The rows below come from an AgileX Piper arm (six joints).
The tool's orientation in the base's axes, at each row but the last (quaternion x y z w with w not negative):
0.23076, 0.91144, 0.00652, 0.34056
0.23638, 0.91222, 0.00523, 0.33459
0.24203, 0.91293, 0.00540, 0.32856
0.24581, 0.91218, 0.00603, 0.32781
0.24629, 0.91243, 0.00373, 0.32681
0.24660, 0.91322, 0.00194, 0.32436
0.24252, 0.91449, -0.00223, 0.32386
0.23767, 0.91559, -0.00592, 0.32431
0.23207, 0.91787, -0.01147, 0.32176
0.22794, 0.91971, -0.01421, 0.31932
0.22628, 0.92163, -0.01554, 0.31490
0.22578, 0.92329, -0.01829, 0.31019
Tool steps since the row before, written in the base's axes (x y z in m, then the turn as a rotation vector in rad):
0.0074, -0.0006, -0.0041, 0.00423, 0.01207, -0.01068
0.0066, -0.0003, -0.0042, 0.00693, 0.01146, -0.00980
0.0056, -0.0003, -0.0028, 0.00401, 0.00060, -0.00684
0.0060, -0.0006, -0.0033, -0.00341, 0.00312, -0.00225
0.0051, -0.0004, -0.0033, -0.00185, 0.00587, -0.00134
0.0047, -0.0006, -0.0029, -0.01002, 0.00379, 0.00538
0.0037, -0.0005, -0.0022, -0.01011, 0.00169, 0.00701
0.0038, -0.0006, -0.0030, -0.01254, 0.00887, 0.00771
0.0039, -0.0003, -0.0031, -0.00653, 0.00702, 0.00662
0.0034, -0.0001, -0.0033, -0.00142, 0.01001, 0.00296
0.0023, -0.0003, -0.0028, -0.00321, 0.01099, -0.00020
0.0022, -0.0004, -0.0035, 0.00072, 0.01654, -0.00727
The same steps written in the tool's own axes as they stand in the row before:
-0.0026, 0.0019, 0.0079, 0.00893, 0.01074, 0.00909
-0.0020, 0.0019, 0.0073, 0.00634, 0.01150, 0.01015
-0.0022, 0.0017, 0.0056, 0.00168, 0.00113, 0.00769
-0.0023, 0.0016, 0.0063, 0.00502, 0.00084, -0.00075
-0.0016, 0.0014, 0.0057, 0.00468, 0.00411, -0.00096
-0.0017, 0.0011, 0.0052, 0.00522, -0.00029, -0.01079
-0.0014, 0.0009, 0.0040, 0.00339, -0.00194, -0.01179
-0.0010, 0.0007, 0.0047, 0.00771, 0.00347, -0.01496
-0.0010, 0.0010, 0.0048, 0.00347, 0.00428, -0.01027
-0.0004, 0.0010, 0.0046, 0.00333, 0.00871, -0.00490
-0.0001, 0.0004, 0.0036, 0.00684, 0.00847, -0.00356
0.0003, 0.0002, 0.0041, 0.01042, 0.01438, 0.00340

